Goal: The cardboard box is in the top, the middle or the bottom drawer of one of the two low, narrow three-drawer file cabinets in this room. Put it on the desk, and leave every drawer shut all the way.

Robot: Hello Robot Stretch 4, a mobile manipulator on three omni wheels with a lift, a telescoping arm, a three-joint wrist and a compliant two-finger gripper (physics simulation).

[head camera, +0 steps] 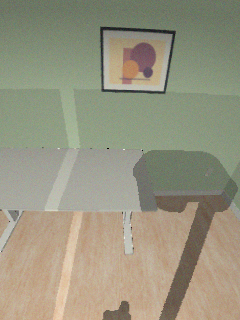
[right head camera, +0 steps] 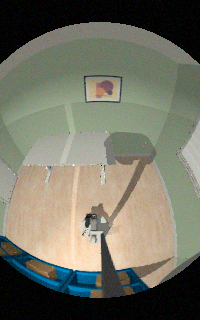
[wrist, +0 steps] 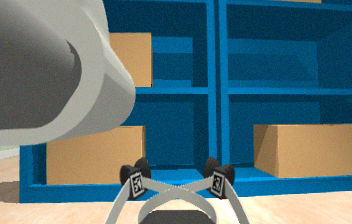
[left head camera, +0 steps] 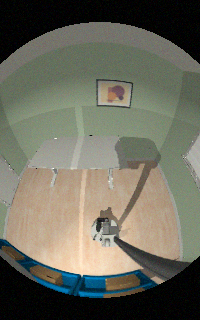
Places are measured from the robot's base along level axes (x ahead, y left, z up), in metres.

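Where they show: gripper, fingertip midpoint: (right head camera: 85, 236) (wrist: 177, 170) (left head camera: 96, 240).
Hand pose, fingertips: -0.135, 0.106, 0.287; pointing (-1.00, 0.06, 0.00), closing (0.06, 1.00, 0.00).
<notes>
Things, the pixels of their top centre, and the offset from my fingertips, as dx, dy, dz. Level surfaces: height alone.
- desk at its surface level: dz +0.406
- lower left box at its top centre: (wrist: 102, 126) -0.947, -0.346, +0.032
- lower right box at its top centre: (wrist: 300, 124) -0.974, +0.780, +0.032
The desk (head camera: 30, 180) (left head camera: 55, 152) (right head camera: 45, 150) is a grey table on pale legs, standing along the green wall. Part of its top shows in the head view, with a stripe of light across it and nothing seen standing on it. My gripper (wrist: 177, 170) is open, with nothing between its two black fingertips. In the wrist view it points toward a blue shelf unit, which stands beyond it. Neither file cabinet shows in these views, and the cardboard box in a drawer does not show.
The blue shelf unit (wrist: 210, 60) (left head camera: 78, 285) (right head camera: 70, 280) holds brown boxes, among them a lower left box (wrist: 95, 155) and a lower right box (wrist: 315, 150). A framed picture (head camera: 137, 60) (left head camera: 114, 93) (right head camera: 103, 89) hangs above the desk. My shadow falls on the floor and wall.
</notes>
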